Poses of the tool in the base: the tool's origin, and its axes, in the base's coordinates. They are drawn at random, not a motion.
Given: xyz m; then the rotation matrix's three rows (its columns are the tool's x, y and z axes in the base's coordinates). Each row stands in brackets.
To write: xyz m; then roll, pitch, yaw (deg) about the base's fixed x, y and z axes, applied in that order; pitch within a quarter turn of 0, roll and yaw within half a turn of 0. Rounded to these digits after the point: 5 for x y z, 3 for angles.
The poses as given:
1: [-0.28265 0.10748 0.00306], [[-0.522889 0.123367 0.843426], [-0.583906 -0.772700 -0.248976], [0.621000 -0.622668 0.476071]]
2: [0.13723 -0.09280 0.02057], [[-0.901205 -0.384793 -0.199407], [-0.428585 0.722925 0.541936], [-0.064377 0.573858 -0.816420]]
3: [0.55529 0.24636 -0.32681], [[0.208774 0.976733 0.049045], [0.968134 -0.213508 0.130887], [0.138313 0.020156 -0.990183]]
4: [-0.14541 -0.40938 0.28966], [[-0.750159 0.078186 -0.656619], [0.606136 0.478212 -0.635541], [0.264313 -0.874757 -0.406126]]
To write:
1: -0.28265 0.10748 0.00306 -52.600 -38.389 -131.845
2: 0.13723 -0.09280 0.02057 144.897 3.691 -154.566
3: 0.55529 0.24636 -0.32681 178.834 -7.950 77.831
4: -0.14541 -0.40938 0.28966 -114.904 -15.326 141.061
